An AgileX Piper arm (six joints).
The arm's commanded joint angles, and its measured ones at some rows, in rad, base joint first. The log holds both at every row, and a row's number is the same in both.
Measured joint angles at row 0:
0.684 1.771 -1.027 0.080 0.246 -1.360
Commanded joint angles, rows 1 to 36:
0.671 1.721 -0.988 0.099 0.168 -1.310
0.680 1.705 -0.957 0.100 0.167 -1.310
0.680 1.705 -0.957 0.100 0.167 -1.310
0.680 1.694 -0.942 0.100 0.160 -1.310
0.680 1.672 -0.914 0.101 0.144 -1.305
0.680 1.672 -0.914 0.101 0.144 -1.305
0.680 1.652 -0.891 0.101 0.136 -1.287
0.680 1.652 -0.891 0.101 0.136 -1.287
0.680 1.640 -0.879 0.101 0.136 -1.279
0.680 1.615 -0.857 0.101 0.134 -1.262
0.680 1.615 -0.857 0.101 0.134 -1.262
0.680 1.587 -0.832 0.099 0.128 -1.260
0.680 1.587 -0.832 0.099 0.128 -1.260
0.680 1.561 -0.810 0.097 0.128 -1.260
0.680 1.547 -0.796 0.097 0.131 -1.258
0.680 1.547 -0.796 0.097 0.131 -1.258
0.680 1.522 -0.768 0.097 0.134 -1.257
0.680 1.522 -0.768 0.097 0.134 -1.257
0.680 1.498 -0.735 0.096 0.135 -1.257
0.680 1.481 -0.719 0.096 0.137 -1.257
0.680 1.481 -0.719 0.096 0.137 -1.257
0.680 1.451 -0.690 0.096 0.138 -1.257
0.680 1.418 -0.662 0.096 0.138 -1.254
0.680 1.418 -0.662 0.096 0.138 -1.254
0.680 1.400 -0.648 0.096 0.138 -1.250
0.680 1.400 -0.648 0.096 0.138 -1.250
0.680 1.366 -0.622 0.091 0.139 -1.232
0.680 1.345 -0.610 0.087 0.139 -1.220
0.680 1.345 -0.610 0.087 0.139 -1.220
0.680 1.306 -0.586 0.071 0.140 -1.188
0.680 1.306 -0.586 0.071 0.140 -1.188
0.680 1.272 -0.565 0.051 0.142 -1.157
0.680 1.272 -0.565 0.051 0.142 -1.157
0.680 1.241 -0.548 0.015 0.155 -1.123
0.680 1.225 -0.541 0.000 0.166 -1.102
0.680 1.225 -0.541 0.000 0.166 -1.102
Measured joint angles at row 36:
0.683 1.277 -0.552 0.053 0.211 -1.149
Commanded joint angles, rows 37 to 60:
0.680 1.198 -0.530 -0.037 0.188 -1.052
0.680 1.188 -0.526 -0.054 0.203 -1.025
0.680 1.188 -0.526 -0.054 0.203 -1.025
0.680 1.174 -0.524 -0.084 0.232 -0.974
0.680 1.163 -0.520 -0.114 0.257 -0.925
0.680 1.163 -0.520 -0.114 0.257 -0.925
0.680 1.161 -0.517 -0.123 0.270 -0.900
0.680 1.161 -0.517 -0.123 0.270 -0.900
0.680 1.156 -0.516 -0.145 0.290 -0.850
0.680 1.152 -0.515 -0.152 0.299 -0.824
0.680 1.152 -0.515 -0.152 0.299 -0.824
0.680 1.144 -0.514 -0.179 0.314 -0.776
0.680 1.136 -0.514 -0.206 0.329 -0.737
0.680 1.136 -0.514 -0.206 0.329 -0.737
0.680 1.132 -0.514 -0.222 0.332 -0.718
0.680 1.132 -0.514 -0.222 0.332 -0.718
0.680 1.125 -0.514 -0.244 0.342 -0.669
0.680 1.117 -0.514 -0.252 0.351 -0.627
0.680 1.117 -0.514 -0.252 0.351 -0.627
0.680 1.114 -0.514 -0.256 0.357 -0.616
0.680 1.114 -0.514 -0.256 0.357 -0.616
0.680 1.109 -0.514 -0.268 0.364 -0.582
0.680 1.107 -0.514 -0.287 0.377 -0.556
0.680 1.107 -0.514 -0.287 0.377 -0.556
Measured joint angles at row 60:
0.683 1.126 -0.508 -0.234 0.405 -0.595
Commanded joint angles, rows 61 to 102:
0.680 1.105 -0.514 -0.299 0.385 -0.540
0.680 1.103 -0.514 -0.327 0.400 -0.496
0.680 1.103 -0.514 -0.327 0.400 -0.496
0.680 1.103 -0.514 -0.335 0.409 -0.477
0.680 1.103 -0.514 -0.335 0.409 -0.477
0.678 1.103 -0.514 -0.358 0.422 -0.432
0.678 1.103 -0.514 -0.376 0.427 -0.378
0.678 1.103 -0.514 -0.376 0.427 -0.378
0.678 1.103 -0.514 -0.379 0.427 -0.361
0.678 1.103 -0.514 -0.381 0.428 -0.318
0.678 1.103 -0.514 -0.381 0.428 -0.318
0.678 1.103 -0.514 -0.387 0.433 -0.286
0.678 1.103 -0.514 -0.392 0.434 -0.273
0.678 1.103 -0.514 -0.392 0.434 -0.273
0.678 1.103 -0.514 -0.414 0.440 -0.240
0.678 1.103 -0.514 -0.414 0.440 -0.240
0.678 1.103 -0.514 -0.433 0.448 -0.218
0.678 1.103 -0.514 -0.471 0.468 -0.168
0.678 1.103 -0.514 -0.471 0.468 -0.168
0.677 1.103 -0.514 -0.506 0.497 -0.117
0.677 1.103 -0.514 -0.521 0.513 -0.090
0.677 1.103 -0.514 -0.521 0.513 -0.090
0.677 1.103 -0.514 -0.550 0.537 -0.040
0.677 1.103 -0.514 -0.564 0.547 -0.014
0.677 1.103 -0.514 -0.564 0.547 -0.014
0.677 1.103 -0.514 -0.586 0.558 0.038
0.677 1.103 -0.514 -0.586 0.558 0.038
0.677 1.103 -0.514 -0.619 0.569 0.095
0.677 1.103 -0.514 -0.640 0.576 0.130
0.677 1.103 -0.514 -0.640 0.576 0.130
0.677 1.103 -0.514 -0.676 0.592 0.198
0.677 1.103 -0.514 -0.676 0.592 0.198
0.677 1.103 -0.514 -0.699 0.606 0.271
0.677 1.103 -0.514 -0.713 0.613 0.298
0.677 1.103 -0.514 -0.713 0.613 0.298
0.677 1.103 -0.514 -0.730 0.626 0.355
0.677 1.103 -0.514 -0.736 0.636 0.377
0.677 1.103 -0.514 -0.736 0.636 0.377
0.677 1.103 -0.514 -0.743 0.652 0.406
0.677 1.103 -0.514 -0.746 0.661 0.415
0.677 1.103 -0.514 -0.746 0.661 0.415
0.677 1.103 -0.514 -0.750 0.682 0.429
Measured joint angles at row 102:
0.683 1.114 -0.508 -0.681 0.656 0.403
